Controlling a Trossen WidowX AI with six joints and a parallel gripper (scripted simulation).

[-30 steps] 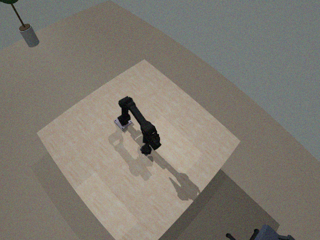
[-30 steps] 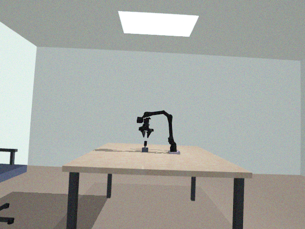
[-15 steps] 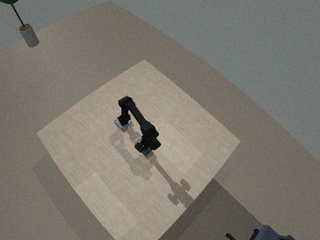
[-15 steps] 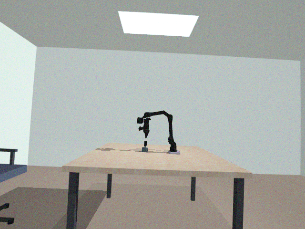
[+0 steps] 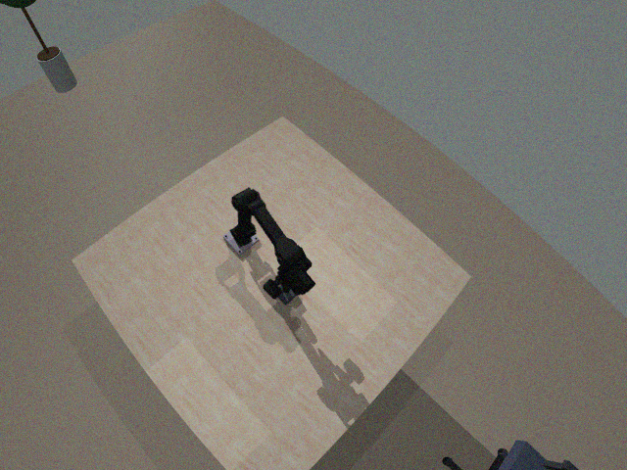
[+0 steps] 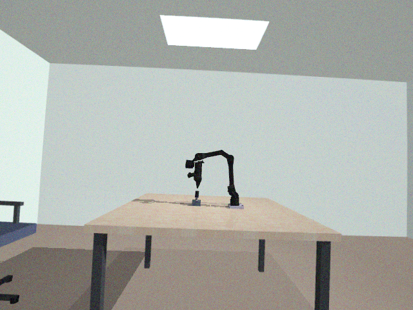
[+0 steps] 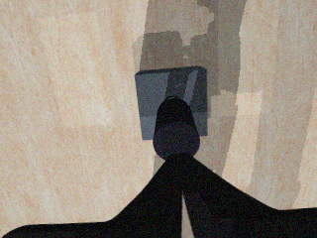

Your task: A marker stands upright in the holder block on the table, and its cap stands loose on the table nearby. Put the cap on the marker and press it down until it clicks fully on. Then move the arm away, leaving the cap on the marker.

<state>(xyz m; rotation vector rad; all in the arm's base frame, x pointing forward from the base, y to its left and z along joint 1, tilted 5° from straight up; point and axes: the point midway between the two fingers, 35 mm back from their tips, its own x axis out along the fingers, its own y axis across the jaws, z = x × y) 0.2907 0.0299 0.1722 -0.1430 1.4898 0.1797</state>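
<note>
Right now the marker is 50 mm below my gripper tip. The rest, counted from my gripper tip: holder block (120 mm below); dark cap (50 mm below).
</note>
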